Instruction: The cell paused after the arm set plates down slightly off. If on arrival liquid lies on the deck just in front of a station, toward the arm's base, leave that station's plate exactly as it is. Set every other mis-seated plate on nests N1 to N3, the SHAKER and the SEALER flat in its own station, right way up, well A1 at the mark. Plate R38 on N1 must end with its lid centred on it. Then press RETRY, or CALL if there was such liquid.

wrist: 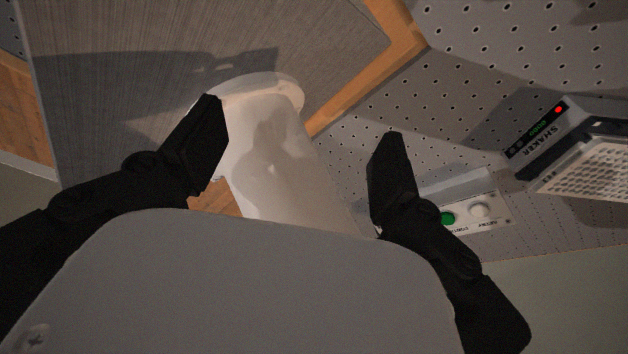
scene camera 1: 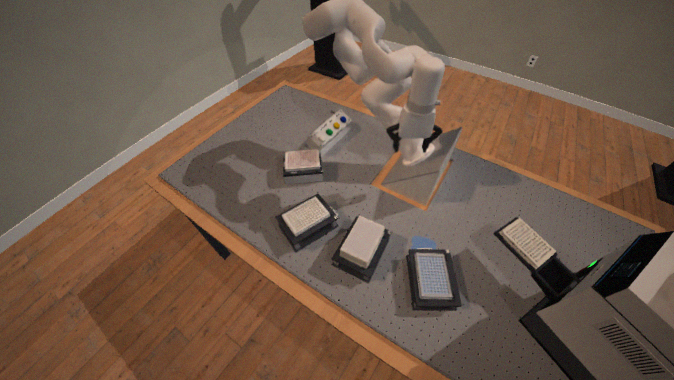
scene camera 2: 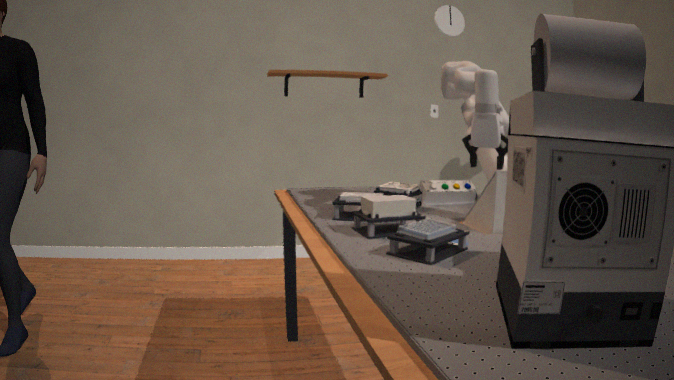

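Seen in the pictures: gripper, fingertip midpoint: (wrist: 302,134) (scene camera 1: 409,149) (scene camera 2: 486,168); arm's base, link origin: (wrist: 248,115) (scene camera 1: 418,155).
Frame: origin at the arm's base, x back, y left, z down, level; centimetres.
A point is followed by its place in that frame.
Observation:
My gripper (scene camera 1: 412,146) {x -9.1, y -1.4, z -9.2 cm} (scene camera 2: 487,164) {x -9.1, y -1.4, z -9.2 cm} (wrist: 302,134) {x -9.1, y -1.4, z -9.2 cm} is open and empty, high near the arm's base, away from the plates. A pinkish-topped plate (scene camera 1: 302,160) {x -25.2, y -34.8, z 0.7 cm} (wrist: 595,170) {x -23.5, y -32.7, z 0.5 cm} is on the SHAKER (scene camera 1: 303,177) {x -29.2, y -31.6, z 4.4 cm} (wrist: 547,140) {x -21.4, y -28.9, z 4.0 cm}. Three dark nests carry a pale plate (scene camera 1: 307,216) {x -43.4, y -17.9, z 0.6 cm}, a tall white block-like plate (scene camera 1: 363,242) {x -42.3, y 1.4, z -1.4 cm} (scene camera 2: 389,205) {x -42.3, y 4.9, z -0.2 cm} and a bluish plate (scene camera 1: 433,276) {x -39.2, y 22.0, z 1.8 cm} (scene camera 2: 427,229) {x -40.1, y 24.5, z 1.8 cm}. Blue liquid (scene camera 1: 423,242) {x -27.6, y 15.5, z 7.6 cm} (scene camera 2: 456,242) {x -28.0, y 16.5, z 7.6 cm} lies before the bluish plate's nest, on the base side. A pale plate (scene camera 1: 527,242) {x -20.0, y 39.8, z -5.4 cm} is at the SEALER (scene camera 1: 580,325) {x -37.9, y 52.8, z -9.3 cm}. Nest labels, lid fit and exact seating are unclear.
The button box (scene camera 1: 320,140) {x -12.3, y -36.2, z 1.1 cm} (scene camera 2: 448,199) {x -4.4, y -36.0, z 6.0 cm} (wrist: 462,210) {x -8.8, y -36.1, z 1.7 cm} shows green, yellow and blue buttons in the scene views, and green and white ones in the wrist view. A slanted grey panel (scene camera 1: 440,172) {x -7.6, y 10.1, z -3.9 cm} stands by the arm's base. The large machine (scene camera 2: 530,210) {x -45.6, y 68.3, z -10.7 cm} rises at the right.

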